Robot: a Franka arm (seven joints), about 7 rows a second.
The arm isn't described. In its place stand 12 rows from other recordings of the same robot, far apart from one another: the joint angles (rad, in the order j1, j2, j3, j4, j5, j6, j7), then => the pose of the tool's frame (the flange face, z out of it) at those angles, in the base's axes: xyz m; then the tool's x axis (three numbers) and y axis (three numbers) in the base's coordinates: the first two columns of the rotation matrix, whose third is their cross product.
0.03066 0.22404 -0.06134 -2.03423 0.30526 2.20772 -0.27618 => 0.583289 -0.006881 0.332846 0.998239 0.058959 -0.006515 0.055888 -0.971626 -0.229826
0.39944 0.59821 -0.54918 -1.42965 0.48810 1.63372 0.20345 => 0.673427 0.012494 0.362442 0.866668 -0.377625 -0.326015 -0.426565 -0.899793 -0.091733
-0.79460 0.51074 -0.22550 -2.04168 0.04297 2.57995 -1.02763 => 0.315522 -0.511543 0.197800 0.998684 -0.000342 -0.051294 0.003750 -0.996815 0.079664
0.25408 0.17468 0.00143 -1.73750 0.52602 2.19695 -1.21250 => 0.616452 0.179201 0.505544 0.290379 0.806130 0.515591 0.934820 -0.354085 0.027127
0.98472 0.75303 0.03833 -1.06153 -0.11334 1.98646 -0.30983 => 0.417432 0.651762 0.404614 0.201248 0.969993 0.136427 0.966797 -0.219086 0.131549
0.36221 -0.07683 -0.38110 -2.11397 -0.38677 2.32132 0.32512 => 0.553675 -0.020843 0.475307 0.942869 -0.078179 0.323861 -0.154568 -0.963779 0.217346
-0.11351 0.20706 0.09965 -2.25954 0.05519 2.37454 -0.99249 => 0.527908 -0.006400 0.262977 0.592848 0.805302 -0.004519 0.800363 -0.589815 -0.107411
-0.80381 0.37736 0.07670 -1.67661 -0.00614 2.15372 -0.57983 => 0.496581 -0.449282 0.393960 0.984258 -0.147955 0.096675 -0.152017 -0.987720 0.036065
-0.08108 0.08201 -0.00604 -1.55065 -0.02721 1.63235 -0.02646 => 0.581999 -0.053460 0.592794 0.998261 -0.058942 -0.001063 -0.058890 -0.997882 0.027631
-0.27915 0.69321 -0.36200 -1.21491 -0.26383 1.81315 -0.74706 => 0.614453 -0.398148 0.389431 0.910955 0.174843 -0.373620 0.291132 -0.914167 0.282031
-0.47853 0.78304 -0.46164 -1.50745 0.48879 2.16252 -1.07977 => 0.474111 -0.525781 0.231930 0.998314 -0.032593 0.048036 -0.029385 -0.997385 -0.066031
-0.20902 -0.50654 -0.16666 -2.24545 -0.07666 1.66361 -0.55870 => 0.359083 -0.159872 0.549774 0.974089 0.216437 -0.065611 0.213648 -0.975780 -0.046986
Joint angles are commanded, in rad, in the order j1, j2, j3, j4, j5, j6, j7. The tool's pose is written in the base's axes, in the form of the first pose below.
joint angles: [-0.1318 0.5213 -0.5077 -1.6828 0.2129 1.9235 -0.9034]
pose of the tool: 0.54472 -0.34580 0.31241 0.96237 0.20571 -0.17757 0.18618 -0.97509 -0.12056
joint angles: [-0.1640 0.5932 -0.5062 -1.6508 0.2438 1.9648 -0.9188]
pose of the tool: 0.54572 -0.36574 0.28539 0.96743 0.18298 -0.17493 0.16569 -0.98014 -0.10893
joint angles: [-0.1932 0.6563 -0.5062 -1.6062 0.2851 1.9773 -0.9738]
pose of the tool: 0.54746 -0.38272 0.26602 0.96644 0.19975 -0.16154 0.18180 -0.97607 -0.11929
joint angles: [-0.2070 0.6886 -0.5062 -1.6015 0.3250 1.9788 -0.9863]
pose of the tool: 0.54310 -0.38839 0.24812 0.97056 0.18198 -0.15777 0.15933 -0.97636 -0.14604
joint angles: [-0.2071 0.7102 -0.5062 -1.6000 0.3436 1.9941 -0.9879]
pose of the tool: 0.54379 -0.38867 0.23641 0.97235 0.17444 -0.15529 0.15161 -0.97723 -0.14846
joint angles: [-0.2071 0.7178 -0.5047 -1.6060 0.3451 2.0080 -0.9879]
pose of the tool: 0.54285 -0.38858 0.23003 0.97228 0.17294 -0.15739 0.15044 -0.97790 -0.14518
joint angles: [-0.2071 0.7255 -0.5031 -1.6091 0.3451 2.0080 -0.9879]
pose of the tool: 0.54153 -0.38745 0.22385 0.97066 0.17383 -0.16611 0.14920 -0.97724 -0.15082
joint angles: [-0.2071 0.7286 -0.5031 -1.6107 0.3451 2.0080 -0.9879]
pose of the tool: 0.54067 -0.38728 0.22135 0.97003 0.17359 -0.17001 0.14805 -0.97709 -0.15291
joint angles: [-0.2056 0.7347 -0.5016 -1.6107 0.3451 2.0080 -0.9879]
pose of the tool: 0.54102 -0.38561 0.21737 0.96858 0.17651 -0.17521 0.14971 -0.97635 -0.15595
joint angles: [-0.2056 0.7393 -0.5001 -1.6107 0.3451 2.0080 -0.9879]
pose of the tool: 0.54095 -0.38478 0.21430 0.96762 0.17792 -0.17903 0.15012 -0.97588 -0.15847
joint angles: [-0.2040 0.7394 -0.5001 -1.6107 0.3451 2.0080 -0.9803]
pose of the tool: 0.54155 -0.38391 0.21424 0.96844 0.17206 -0.18032 0.14431 -0.97697 -0.15714
